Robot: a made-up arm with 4 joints.
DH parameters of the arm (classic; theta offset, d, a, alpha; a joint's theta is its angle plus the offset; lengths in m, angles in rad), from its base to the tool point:
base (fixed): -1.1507 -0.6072 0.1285 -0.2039
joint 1: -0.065 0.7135 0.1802 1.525
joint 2: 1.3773 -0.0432 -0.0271 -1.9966
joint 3: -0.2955 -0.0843 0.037 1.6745
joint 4: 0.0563 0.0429 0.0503 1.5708
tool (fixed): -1.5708 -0.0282 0 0
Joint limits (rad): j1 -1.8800..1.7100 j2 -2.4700..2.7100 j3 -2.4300..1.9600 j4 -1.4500..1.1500
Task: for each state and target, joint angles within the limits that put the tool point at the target. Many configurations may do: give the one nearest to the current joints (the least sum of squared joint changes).
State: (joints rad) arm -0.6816 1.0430 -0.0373 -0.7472
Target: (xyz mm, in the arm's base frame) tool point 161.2 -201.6 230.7
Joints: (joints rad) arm -0.5991 1.3130 0.6029 -1.0259
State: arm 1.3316 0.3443 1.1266 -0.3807
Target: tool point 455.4 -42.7 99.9
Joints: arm 1.0790 0.1122 1.0956 -0.1811
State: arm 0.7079 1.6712 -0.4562 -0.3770
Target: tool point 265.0 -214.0 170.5
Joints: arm 0.4137 1.4596 -0.1228 -0.9058
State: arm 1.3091 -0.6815 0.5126 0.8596
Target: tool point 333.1 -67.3 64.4
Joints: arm 1.3145 -1.5107 -0.3330 1.0955
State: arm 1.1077 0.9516 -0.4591 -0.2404
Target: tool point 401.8 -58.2 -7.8
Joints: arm 1.5150 0.5877 -1.2635 -0.0025
